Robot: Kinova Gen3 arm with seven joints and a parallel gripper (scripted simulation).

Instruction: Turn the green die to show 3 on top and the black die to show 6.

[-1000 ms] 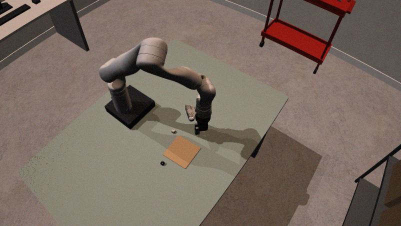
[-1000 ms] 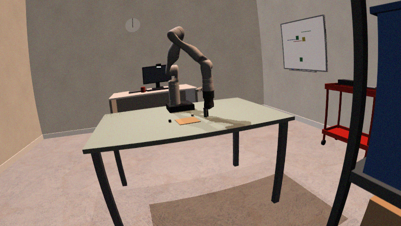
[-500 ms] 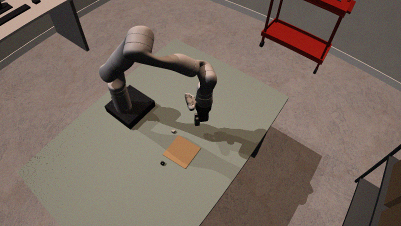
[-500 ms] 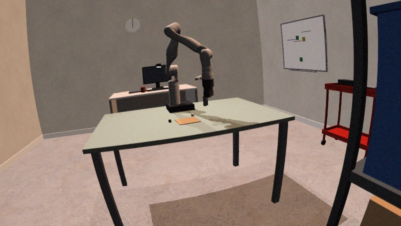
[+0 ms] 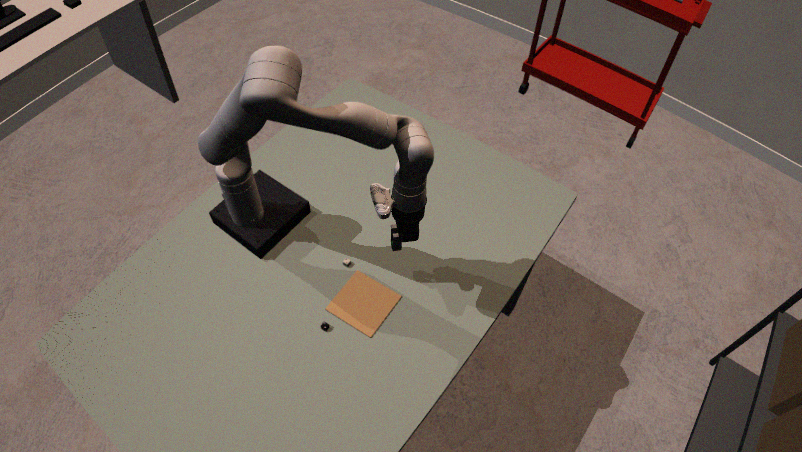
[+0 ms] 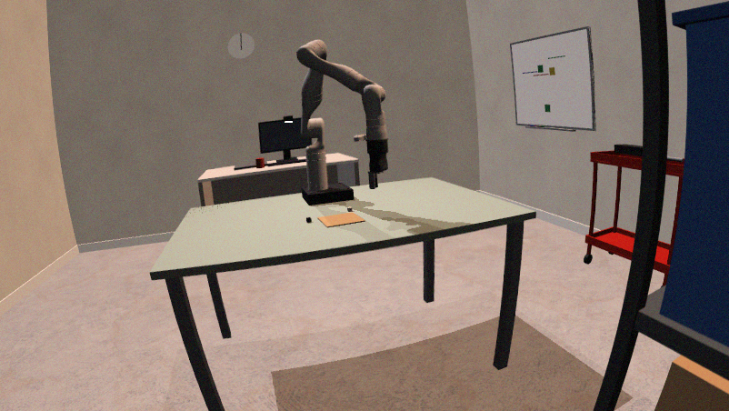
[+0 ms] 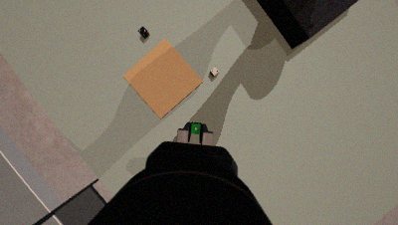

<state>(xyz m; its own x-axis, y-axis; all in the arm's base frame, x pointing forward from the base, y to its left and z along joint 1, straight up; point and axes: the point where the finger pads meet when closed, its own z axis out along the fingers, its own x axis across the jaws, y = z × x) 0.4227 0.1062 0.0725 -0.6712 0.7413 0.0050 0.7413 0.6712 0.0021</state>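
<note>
Now: the white die 110 mm behind my hand, 60 mm to the right of it and 110 mm below it. Round my hand: green die (10 mm below); black die (50 mm behind, 240 mm to the right, 110 mm below); orange mat (10 mm behind, 130 mm to the right, 120 mm below).
</note>
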